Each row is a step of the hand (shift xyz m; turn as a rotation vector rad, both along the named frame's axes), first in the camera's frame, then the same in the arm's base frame.
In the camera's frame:
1: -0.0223 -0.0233 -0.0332 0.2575 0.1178 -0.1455
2: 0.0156 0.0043 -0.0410 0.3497 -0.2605 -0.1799
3: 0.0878 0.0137 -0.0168 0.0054 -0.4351 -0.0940
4: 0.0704 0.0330 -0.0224 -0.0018 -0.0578 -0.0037
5: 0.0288 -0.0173 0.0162 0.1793 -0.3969 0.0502
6: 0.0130 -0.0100 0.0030 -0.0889 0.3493 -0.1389
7: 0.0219 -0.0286 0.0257 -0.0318 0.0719 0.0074
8: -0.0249 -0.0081 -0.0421 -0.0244 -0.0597 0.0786
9: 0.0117 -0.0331 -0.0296 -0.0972 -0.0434 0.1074
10: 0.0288 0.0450 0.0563 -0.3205 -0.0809 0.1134
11: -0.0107 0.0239 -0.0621 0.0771 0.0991 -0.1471
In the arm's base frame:
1: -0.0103 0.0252 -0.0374 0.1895 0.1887 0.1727
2: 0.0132 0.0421 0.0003 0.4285 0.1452 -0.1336
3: 0.0749 0.0266 0.0432 0.1838 -0.0054 -0.4054
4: 0.0512 0.0349 0.0520 0.0220 -0.0095 -0.0528
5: 0.0331 -0.0172 0.0000 0.3246 -0.1227 -0.2679
6: 0.0159 -0.0041 -0.0029 -0.2212 0.2056 0.2408
7: 0.0312 -0.0296 -0.0105 -0.0585 0.0063 0.0527
8: -0.0187 0.0370 -0.0271 0.0007 -0.0917 -0.0440
9: 0.0247 0.0223 -0.0317 -0.0728 -0.1220 -0.0518
10: 0.0070 -0.0423 0.0647 -0.2615 -0.1545 -0.1728
11: -0.0185 0.0648 0.0022 0.0324 0.1713 0.0837

